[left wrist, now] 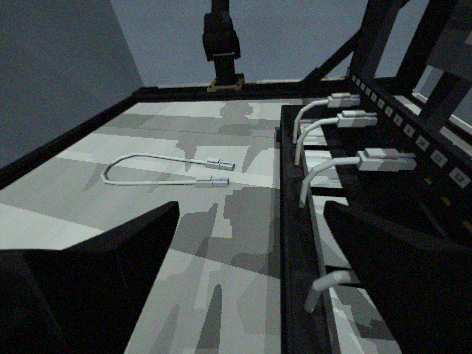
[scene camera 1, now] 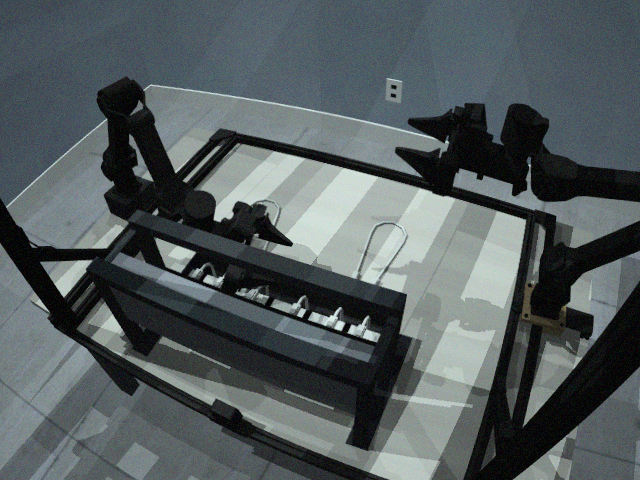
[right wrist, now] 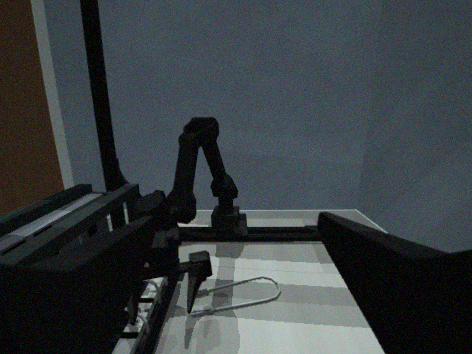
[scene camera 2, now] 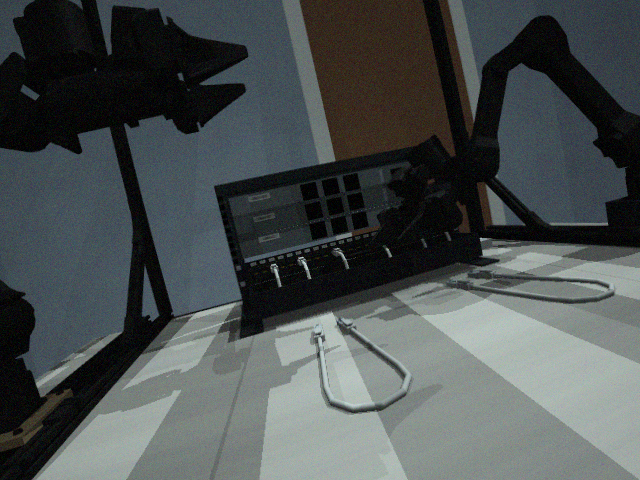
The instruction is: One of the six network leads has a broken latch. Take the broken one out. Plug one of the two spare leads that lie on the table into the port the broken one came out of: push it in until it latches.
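Note:
Six white network leads show in the dark rack; the rightmost and leftmost are at its ends in scene camera 1. No broken latch can be made out. One spare lead lies looped on the table near mid-rack. The other spare lead lies beyond the left gripper. My left gripper is open, straddling the rack's table-side rail; a lead passes behind its right finger in the left wrist view. My right gripper is open, high above the table.
The rack's upper bars and panel stand close to the left gripper. Dark frame rails edge the table, and a dark diagonal post crosses the right of scene camera 1. A wall socket is on the back wall.

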